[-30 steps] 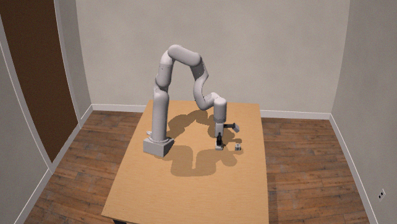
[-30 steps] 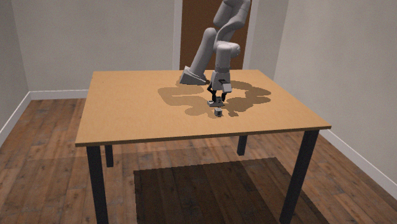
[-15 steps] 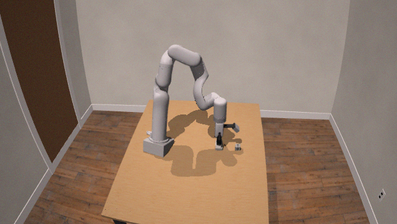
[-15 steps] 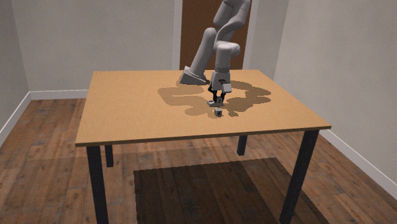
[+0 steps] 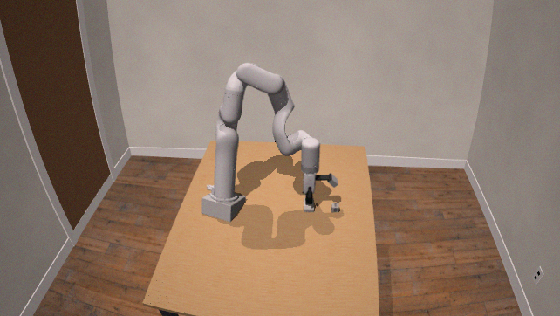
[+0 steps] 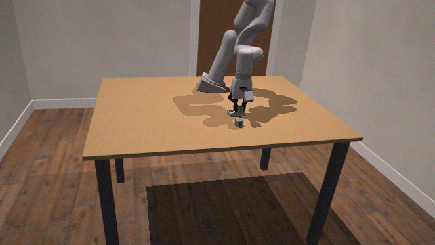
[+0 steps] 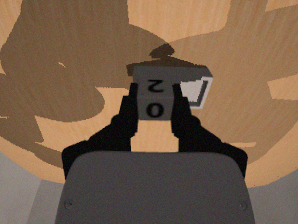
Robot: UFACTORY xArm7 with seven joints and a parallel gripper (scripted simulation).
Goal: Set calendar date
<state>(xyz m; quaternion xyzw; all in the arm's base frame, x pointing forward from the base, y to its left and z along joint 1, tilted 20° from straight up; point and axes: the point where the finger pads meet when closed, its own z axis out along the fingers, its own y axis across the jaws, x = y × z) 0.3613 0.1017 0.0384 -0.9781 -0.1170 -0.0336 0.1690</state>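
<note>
Now: hand 3 cm above the grey calendar tray and 2 cm to the left of it.
</note>
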